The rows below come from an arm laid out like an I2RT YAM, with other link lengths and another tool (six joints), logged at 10 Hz.
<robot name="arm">
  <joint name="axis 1" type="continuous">
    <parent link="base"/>
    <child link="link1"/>
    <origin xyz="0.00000 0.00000 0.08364"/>
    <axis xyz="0 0 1"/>
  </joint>
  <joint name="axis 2" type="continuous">
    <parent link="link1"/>
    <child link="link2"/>
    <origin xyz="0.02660 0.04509 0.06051"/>
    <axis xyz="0 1 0"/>
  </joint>
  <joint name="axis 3" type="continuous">
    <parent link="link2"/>
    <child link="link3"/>
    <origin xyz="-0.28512 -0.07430 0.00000"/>
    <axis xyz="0 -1 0"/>
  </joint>
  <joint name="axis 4" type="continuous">
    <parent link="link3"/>
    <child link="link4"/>
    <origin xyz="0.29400 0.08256 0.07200"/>
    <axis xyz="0 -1 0"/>
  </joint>
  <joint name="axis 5" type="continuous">
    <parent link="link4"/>
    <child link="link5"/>
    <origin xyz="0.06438 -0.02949 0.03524"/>
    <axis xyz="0 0 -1"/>
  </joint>
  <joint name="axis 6" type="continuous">
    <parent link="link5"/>
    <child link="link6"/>
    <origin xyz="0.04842 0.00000 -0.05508"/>
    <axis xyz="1 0 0"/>
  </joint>
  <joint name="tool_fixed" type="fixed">
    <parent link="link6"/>
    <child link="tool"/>
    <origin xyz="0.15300 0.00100 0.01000" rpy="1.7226 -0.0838 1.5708"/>
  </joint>
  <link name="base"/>
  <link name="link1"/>
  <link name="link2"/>
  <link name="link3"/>
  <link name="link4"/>
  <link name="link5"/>
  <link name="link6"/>
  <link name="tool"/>
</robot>
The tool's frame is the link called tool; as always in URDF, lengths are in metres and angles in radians. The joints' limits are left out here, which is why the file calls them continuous.
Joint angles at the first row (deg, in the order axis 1, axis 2, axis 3, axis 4, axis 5, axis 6):
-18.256, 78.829, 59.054, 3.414, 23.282, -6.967
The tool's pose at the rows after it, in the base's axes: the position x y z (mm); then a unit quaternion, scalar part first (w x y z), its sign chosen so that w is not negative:
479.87 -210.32 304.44 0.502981 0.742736 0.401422 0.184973
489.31 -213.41 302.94 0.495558 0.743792 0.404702 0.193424
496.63 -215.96 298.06 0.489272 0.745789 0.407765 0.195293
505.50 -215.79 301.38 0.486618 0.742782 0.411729 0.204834
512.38 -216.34 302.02 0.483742 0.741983 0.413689 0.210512
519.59 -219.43 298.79 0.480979 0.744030 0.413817 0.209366
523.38 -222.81 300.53 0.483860 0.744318 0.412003 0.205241
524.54 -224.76 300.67 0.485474 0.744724 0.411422 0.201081
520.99 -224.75 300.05 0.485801 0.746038 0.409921 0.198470
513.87 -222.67 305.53 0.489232 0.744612 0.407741 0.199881
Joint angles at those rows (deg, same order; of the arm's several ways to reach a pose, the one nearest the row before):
-18.806, 81.112, 60.786, 2.608, 20.398, -6.185
-19.393, 82.970, 62.507, 2.390, 18.696, -5.641
-19.678, 84.682, 63.676, 2.291, 17.871, -5.362
-19.814, 85.967, 65.321, 2.246, 16.542, -5.197
-19.899, 87.157, 66.587, 2.198, 15.750, -4.940
-19.951, 88.911, 68.004, 2.118, 15.723, -4.756
-19.951, 89.903, 69.222, 1.973, 16.293, -4.995
-19.951, 90.349, 69.726, 1.847, 16.730, -5.244
-19.951, 89.793, 69.139, 1.741, 17.084, -5.221
-19.952, 88.088, 68.089, 1.598, 17.226, -5.273

